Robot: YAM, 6 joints.
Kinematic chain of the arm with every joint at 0, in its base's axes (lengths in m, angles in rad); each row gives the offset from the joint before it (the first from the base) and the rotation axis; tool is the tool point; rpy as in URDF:
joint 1: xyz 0 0 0.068 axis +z
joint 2: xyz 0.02 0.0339 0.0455 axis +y
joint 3: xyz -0.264 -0.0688 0 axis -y
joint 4: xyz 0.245 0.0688 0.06 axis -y
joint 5: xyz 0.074 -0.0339 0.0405 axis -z
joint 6: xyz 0.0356 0 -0.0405 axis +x
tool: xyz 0 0 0 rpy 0 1.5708 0
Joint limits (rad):
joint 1: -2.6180..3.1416
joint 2: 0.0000..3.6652
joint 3: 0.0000..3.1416
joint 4: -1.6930..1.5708
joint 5: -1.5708..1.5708
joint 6: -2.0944..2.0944
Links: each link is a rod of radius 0.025 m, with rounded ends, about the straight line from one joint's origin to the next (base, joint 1, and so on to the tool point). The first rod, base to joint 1, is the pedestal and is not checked.
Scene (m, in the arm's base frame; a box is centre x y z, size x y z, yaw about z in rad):
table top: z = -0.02
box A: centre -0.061 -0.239 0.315 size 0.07 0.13 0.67 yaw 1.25
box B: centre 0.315 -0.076 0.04 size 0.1 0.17 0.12 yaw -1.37
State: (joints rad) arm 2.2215 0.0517 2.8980 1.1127 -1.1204 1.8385
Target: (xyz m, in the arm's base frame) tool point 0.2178 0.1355 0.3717
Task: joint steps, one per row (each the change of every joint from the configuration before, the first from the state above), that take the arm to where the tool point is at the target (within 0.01 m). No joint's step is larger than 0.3 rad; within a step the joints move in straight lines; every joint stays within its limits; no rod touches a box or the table.
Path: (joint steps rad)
1: -0.0478 0.2550 -0.2358 0.0916 0.0745 0.0512
2: -0.0479 0.2551 -0.2358 0.0916 0.0745 0.0512
3: -0.0478 0.2550 -0.2357 0.0917 0.0746 0.0511
4: -0.0479 0.2551 -0.2358 0.0916 0.0745 0.0512
5: -0.0478 0.2550 -0.2358 0.0916 0.0745 0.0512
6: -0.2584 -0.0257 -0.1408 -0.1566 -0.0592 -0.0427
7: -0.2583 -0.0258 -0.1407 -0.1565 -0.0592 -0.0426
8: -0.2583 -0.0257 -0.1408 -0.1566 -0.0593 -0.0427
9: -0.2583 -0.0257 -0.1408 -0.1565 -0.0592 -0.0426
10: -0.2583 -0.0257 -0.1408 -0.1566 -0.0592 -0.0426
11: -0.2584 -0.0257 -0.1407 -0.1565 -0.0592 -0.0427

